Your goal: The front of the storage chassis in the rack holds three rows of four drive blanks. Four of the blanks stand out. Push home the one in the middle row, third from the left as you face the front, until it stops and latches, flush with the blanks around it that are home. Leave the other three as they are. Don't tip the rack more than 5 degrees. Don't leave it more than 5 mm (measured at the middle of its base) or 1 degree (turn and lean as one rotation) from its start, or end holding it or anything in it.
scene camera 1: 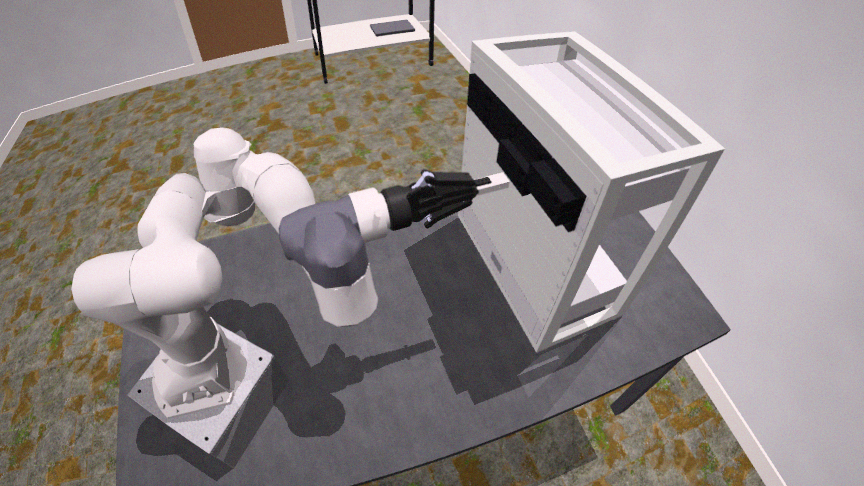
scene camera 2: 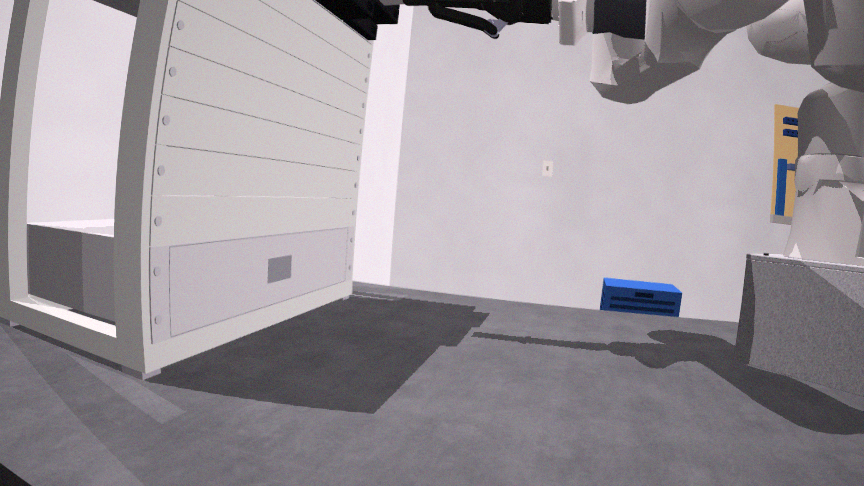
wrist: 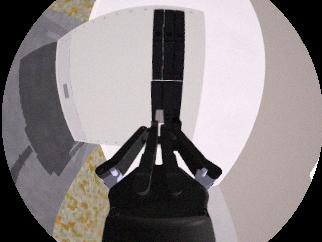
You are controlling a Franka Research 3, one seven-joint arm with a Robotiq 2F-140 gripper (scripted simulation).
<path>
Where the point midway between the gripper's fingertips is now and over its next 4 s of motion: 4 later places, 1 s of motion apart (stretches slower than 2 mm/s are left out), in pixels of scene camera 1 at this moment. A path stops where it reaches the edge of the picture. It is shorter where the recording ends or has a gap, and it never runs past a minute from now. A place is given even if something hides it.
My gripper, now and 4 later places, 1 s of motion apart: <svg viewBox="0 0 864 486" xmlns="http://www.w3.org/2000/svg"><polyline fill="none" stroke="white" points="505,180 505,162 508,162 515,160 521,159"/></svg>
</path>
